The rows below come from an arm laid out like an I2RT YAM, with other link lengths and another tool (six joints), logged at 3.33 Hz.
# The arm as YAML. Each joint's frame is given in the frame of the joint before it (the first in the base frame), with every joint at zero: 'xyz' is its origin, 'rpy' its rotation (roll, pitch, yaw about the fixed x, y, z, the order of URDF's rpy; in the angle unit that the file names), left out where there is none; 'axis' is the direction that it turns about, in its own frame. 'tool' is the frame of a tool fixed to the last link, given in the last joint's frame.
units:
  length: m
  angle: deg
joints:
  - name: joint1
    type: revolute
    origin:
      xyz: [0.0, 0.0, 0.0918]
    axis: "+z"
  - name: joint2
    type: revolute
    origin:
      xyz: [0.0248, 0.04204, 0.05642]
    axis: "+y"
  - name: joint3
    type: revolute
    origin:
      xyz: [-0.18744, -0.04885, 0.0]
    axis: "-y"
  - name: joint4
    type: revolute
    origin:
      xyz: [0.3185, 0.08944, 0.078]
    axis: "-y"
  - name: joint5
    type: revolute
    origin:
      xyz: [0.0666, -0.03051, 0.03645]
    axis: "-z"
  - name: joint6
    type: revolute
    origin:
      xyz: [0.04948, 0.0, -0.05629]
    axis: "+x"
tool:
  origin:
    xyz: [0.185, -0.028, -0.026]
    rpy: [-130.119, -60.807, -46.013]
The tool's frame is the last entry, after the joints.
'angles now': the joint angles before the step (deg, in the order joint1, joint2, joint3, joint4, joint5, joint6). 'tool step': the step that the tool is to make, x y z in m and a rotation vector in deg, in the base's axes. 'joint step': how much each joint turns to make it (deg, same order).
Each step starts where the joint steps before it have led.
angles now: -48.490 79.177 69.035 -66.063 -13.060 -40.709
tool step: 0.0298 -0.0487 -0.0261 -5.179 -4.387 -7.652
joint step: -0.017 5.420 -1.055 14.783 2.494 7.370
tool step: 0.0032 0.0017 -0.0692 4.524 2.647 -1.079
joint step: 0.144 11.068 0.042 6.171 -0.550 1.522
